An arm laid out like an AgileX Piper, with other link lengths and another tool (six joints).
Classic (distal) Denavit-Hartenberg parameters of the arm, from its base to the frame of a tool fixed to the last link. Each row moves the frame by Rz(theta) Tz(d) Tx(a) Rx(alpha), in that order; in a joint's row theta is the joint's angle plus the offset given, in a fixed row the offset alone. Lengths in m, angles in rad.
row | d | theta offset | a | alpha
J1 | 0.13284 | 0 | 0 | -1.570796
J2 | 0 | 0.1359 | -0.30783 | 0
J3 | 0 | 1.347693 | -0.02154 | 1.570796
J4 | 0.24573 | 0 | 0 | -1.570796
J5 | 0 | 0 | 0 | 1.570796
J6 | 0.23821 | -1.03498 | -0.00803 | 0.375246
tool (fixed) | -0.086 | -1.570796 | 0 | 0
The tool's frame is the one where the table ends.
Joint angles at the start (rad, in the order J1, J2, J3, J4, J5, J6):
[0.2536, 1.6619, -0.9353, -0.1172, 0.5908, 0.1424]
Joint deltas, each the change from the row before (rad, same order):
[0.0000, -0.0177, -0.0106, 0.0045, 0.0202, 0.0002]
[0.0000, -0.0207, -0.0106, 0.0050, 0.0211, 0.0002]
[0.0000, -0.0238, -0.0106, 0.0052, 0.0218, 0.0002]
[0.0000, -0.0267, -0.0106, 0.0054, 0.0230, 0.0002]
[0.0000, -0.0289, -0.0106, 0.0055, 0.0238, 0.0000]
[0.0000, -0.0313, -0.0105, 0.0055, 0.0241, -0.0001]
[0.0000, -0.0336, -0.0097, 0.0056, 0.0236, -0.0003]
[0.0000, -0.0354, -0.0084, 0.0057, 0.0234, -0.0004]
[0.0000, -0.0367, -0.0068, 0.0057, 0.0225, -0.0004]
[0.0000, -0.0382, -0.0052, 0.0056, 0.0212, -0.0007]
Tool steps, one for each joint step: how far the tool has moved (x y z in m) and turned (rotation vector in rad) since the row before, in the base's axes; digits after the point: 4 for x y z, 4 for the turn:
[-0.0004, 0.0001, 0.0075, 0.0044, -0.0074, -0.0047]
[-0.0008, 0.0001, 0.0084, 0.0054, -0.0093, -0.0049]
[-0.0013, 0.0000, 0.0094, 0.0063, -0.0115, -0.0049]
[-0.0019, -0.0001, 0.0102, 0.0071, -0.0131, -0.0049]
[-0.0025, -0.0002, 0.0108, 0.0076, -0.0143, -0.0046]
[-0.0032, -0.0004, 0.0114, 0.0083, -0.0162, -0.0042]
[-0.0039, -0.0005, 0.0118, 0.0091, -0.0181, -0.0037]
[-0.0048, -0.0007, 0.0118, 0.0095, -0.0187, -0.0034]
[-0.0056, -0.0009, 0.0115, 0.0099, -0.0192, -0.0030]
[-0.0063, -0.0010, 0.0113, 0.0101, -0.0203, -0.0023]

